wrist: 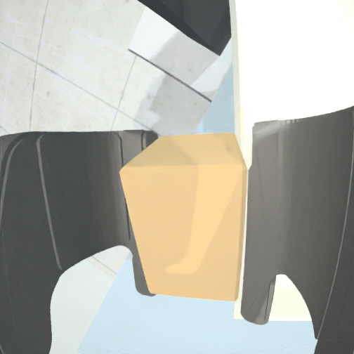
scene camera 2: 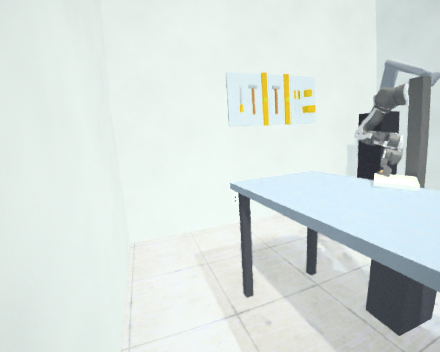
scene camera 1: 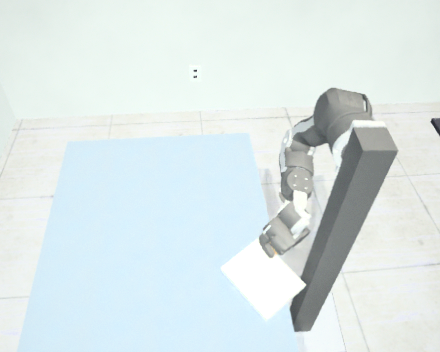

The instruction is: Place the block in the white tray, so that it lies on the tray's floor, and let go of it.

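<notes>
The orange block (scene camera 1: 274,252) (scene camera 2: 381,172) (wrist: 185,225) stands between the two fingers, at the outer side of the white tray's wall. The white tray (scene camera 1: 265,290) (scene camera 2: 397,185) (wrist: 295,60) stands turned at an angle near the table's edge by the post. My gripper (scene camera 1: 273,251) (scene camera 2: 385,173) (wrist: 204,215) is shut on the block. In the wrist view its left finger is against the block's left side, and its right finger is on the tray's side. A thin strip of tray wall shows between block and right finger, so the wall seems caught too. The block's underside is hidden.
The light blue table (scene camera 1: 150,225) (scene camera 2: 320,195) carries the tray. The dark grey post (scene camera 1: 345,200) (scene camera 2: 418,130) that bears the arm stands close beside the tray's right corner. A tool board (scene camera 2: 245,117) hangs on the far wall.
</notes>
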